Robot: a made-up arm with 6 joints. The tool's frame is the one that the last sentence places.
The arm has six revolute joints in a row. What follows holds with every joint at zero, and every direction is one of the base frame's.
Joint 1 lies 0.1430 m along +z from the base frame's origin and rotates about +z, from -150.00 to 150.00 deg.
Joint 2 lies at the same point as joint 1 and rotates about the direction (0.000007, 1, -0.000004), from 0.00 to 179.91 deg.
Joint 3 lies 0.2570 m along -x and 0.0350 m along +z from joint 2 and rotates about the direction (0.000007, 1, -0.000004), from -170.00 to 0.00 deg.
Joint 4 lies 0.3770 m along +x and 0.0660 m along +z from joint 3 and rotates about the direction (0.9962, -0.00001, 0.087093), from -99.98 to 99.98 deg.
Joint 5 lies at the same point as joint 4 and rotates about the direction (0.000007, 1, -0.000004), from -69.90 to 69.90 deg.
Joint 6 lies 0.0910 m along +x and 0.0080 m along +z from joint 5 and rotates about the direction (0.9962, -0.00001, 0.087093), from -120.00 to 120.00 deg.
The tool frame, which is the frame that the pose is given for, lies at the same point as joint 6; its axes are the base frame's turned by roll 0.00, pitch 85.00 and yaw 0.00 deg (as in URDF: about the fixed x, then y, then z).
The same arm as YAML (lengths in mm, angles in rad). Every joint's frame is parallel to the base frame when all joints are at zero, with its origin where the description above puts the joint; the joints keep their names.
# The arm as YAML. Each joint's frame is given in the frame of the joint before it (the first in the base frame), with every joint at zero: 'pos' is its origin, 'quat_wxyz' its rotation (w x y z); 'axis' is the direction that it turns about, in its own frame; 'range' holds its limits. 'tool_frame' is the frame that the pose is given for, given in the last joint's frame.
length_unit: mm
angle_unit: rad
joints:
  - joint: joint 1
    pos: [0.0, 0.0, 143.0]
    quat_wxyz: [1.0, 0.0, 0.0, 0.0]
    axis: [0.0, 0.0, 1.0]
    range: [-2.618, 2.618]
  - joint: joint 2
    pos: [0.0, 0.0, 0.0]
    quat_wxyz: [1.0, 0.0, 0.0, 0.0]
    axis: [0.0, 1.0, 0.0]
    range: [0.0, 3.14]
  - joint: joint 3
    pos: [-257.0, 0.0, 35.0]
    quat_wxyz: [1.0, 0.0, 0.0, 0.0]
    axis: [0.0, 1.0, 0.0]
    range: [-2.9671, 0.0]
  - joint: joint 4
    pos: [377.0, 0.0, 66.0]
    quat_wxyz: [1.0, 0.0, 0.0, 0.0]
    axis: [0.9962, 0.0, 0.0871]
    range: [-1.745, 1.745]
  - joint: joint 5
    pos: [0.0, 0.0, 0.0]
    quat_wxyz: [1.0, 0.0, 0.0, 0.0]
    axis: [0.0, 1.0, 0.0]
    range: [-1.22, 1.22]
  - joint: joint 6
    pos: [91.0, 0.0, 8.0]
    quat_wxyz: [1.0, 0.0, 0.0, 0.0]
    axis: [0.9962, 0.0, 0.0871]
    range: [-2.0944, 2.0944]
tool_frame:
  pos: [0.0, 0.0, 0.0]
  quat_wxyz: [0.737277, 0.0, 0.67559, 0.0]

